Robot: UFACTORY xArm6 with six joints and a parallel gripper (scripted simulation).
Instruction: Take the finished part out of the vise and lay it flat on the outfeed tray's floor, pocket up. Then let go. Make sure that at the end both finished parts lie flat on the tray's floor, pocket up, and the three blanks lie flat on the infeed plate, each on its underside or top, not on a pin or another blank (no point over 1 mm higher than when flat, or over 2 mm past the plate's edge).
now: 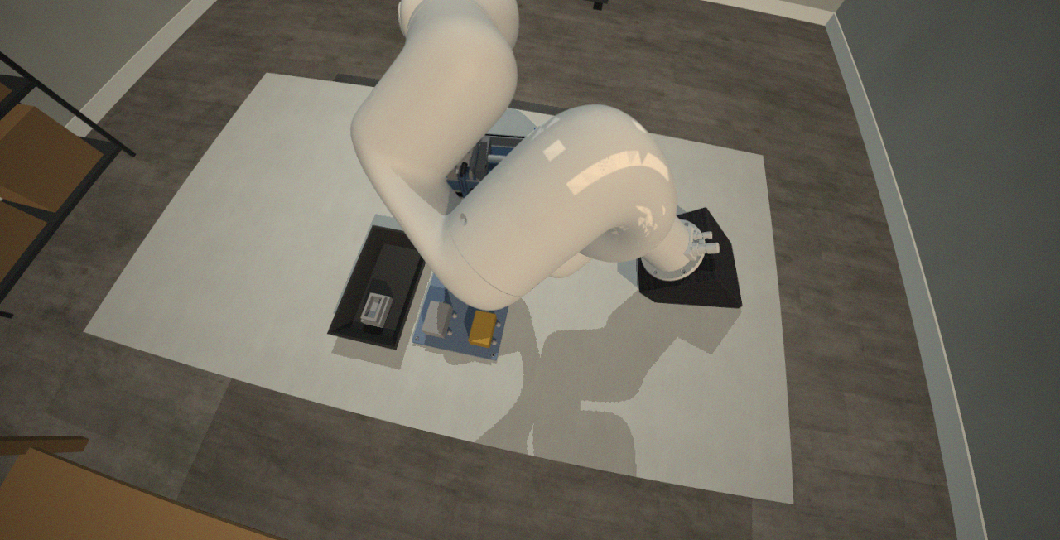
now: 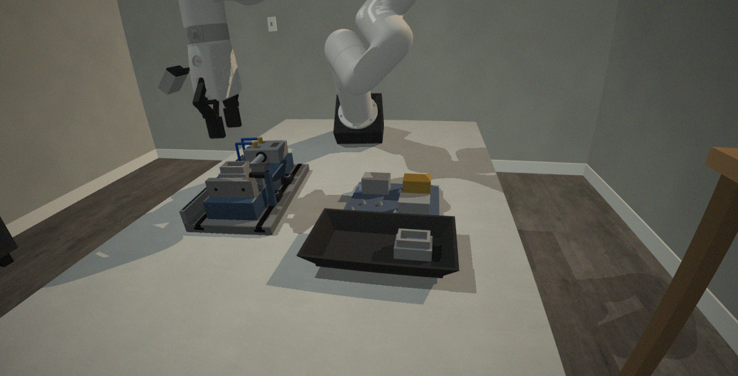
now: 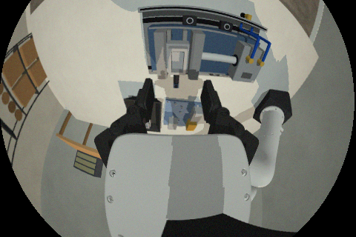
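My hand is 16 cm above the blue vise, 7 cm past it and 1 cm to the left of it. Also, from my hand: blue fixture plate: 31 cm to the left, 20 cm below, 11 cm behind; then yellow block: 35 cm to the left, 17 cm below, 16 cm behind.
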